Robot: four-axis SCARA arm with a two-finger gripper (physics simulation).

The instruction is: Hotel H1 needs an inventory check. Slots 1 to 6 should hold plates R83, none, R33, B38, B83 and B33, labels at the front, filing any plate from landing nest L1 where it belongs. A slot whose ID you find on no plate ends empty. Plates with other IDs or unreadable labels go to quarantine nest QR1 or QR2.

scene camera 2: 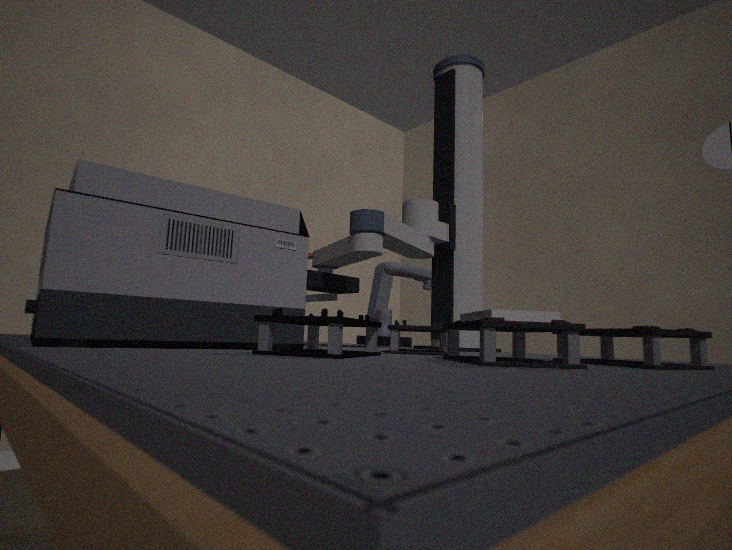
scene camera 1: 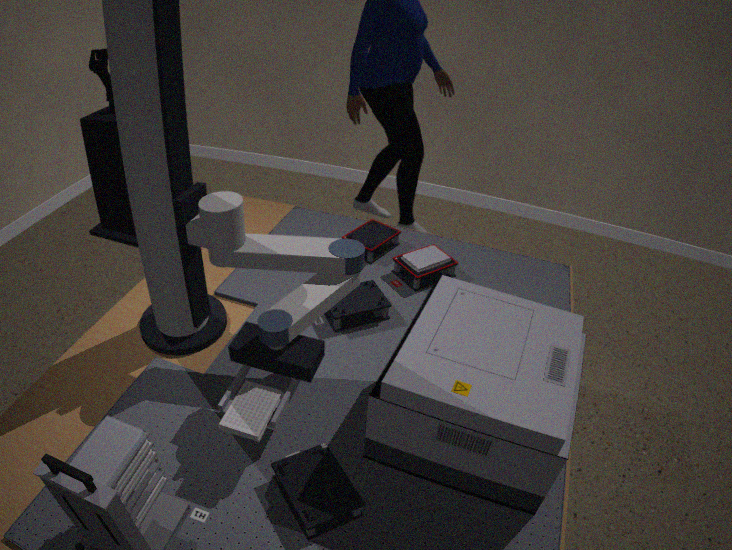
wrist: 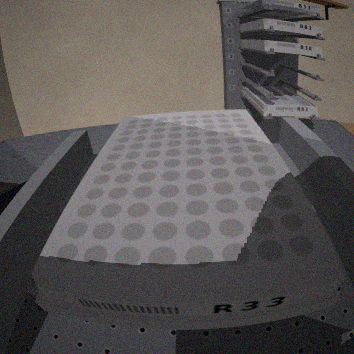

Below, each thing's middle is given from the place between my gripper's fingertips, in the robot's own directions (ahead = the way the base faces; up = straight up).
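Labels:
Plate B38 [wrist: 260,44]: my hand 24 cm to the left of it, 13 cm past it, 4 cm below it. Counted from my hand: plate R33 [scene camera 1: 248,415], 2 cm to the left of it; grey instrument [scene camera 2: 96,245], 25 cm to the left of it, 42 cm ahead of it, 3 cm below it; hotel H1 [wrist: 232,100], 31 cm to the right of it, 13 cm behind it, 1 cm below it.

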